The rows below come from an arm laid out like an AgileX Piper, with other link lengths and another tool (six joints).
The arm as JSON. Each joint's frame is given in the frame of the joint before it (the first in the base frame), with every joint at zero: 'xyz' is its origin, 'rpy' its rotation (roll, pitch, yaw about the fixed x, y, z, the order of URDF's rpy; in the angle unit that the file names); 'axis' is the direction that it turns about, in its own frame. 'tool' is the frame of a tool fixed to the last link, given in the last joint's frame.
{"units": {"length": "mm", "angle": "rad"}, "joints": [
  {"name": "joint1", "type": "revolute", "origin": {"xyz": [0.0, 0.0, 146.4], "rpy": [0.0, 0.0, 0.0]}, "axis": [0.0, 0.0, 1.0]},
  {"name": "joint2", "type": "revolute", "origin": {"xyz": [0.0, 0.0, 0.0], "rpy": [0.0, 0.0, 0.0]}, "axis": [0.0, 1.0, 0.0]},
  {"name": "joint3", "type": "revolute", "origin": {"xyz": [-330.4, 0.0, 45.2], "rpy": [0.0, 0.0, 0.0]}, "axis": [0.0, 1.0, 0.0]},
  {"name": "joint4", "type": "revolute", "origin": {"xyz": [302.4, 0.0, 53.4], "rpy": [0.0, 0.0, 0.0]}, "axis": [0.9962, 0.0, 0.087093]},
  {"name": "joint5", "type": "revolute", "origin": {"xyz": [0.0, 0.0, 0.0], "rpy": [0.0, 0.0, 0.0]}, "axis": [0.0, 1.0, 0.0]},
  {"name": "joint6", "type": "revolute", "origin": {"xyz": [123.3, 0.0, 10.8], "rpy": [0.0, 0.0, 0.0]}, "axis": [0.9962, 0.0, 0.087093]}
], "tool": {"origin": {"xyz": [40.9, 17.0, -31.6], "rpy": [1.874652, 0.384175, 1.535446]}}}
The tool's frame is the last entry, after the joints.
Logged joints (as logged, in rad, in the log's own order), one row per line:
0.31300, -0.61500, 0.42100, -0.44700, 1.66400, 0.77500
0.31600, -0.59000, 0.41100, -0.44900, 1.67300, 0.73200
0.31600, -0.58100, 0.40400, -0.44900, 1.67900, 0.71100
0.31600, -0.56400, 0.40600, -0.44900, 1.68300, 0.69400
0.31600, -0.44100, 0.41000, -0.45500, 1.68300, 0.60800
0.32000, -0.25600, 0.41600, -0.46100, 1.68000, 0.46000
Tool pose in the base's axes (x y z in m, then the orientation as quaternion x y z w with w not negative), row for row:
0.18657, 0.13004, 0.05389, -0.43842, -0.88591, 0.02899, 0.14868
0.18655, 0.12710, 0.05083, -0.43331, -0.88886, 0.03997, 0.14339
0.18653, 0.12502, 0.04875, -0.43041, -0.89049, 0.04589, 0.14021
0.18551, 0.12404, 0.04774, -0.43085, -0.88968, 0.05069, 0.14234
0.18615, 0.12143, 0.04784, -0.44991, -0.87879, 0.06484, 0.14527
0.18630, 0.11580, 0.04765, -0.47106, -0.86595, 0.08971, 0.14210
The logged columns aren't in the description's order. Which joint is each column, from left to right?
Columns, left to right: joint1, joint6, joint5, joint3, joint2, joint4.
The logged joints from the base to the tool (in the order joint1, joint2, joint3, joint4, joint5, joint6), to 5 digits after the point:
0.31300, 1.66400, -0.44700, 0.77500, 0.42100, -0.61500
0.31600, 1.67300, -0.44900, 0.73200, 0.41100, -0.59000
0.31600, 1.67900, -0.44900, 0.71100, 0.40400, -0.58100
0.31600, 1.68300, -0.44900, 0.69400, 0.40600, -0.56400
0.31600, 1.68300, -0.45500, 0.60800, 0.41000, -0.44100
0.32000, 1.68000, -0.46100, 0.46000, 0.41600, -0.25600

